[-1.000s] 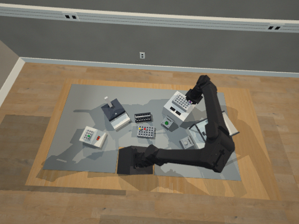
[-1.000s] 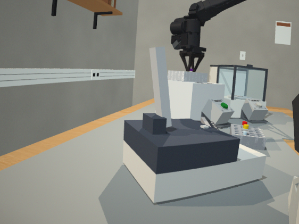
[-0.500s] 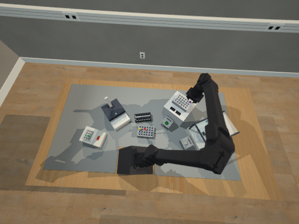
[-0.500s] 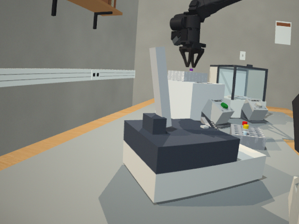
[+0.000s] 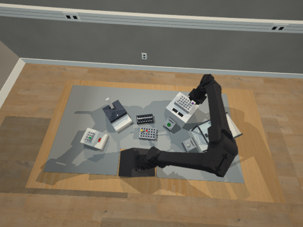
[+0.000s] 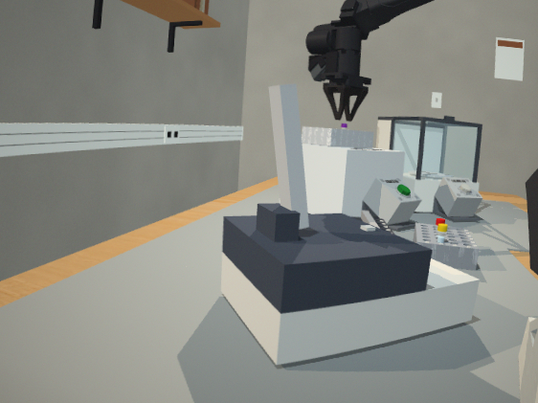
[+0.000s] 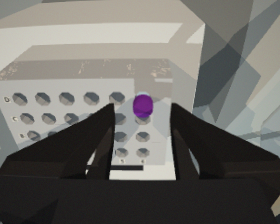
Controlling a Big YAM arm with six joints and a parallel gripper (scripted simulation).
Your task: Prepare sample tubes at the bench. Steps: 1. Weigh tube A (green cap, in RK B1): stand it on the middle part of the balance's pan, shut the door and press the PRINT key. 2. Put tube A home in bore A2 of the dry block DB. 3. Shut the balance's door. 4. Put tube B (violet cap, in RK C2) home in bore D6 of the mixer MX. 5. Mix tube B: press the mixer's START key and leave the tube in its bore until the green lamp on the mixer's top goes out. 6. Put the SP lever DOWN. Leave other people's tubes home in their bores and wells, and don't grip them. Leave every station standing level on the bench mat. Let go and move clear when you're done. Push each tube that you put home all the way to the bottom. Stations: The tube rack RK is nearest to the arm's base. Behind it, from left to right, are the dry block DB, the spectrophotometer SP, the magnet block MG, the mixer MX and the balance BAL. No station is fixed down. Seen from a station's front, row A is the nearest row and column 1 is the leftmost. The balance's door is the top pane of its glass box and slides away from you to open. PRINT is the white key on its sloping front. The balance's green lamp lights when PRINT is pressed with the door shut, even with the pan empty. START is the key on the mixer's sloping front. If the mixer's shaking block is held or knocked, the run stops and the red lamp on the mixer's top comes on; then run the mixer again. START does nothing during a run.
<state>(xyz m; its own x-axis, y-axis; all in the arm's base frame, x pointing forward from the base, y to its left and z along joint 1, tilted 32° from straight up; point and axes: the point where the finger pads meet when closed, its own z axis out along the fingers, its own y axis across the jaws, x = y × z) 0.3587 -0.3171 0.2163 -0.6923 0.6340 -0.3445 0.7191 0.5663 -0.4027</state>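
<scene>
My gripper is now 40 mm above the violet-capped tube B. From my hand the other things lie so: balance door: 240 mm behind, 50 mm to the right, 10 mm above; then mixer block: 50 mm to the left, 40 mm below, 10 mm ahead; then green start key: 180 mm to the left, 130 mm below, 110 mm behind.
</scene>
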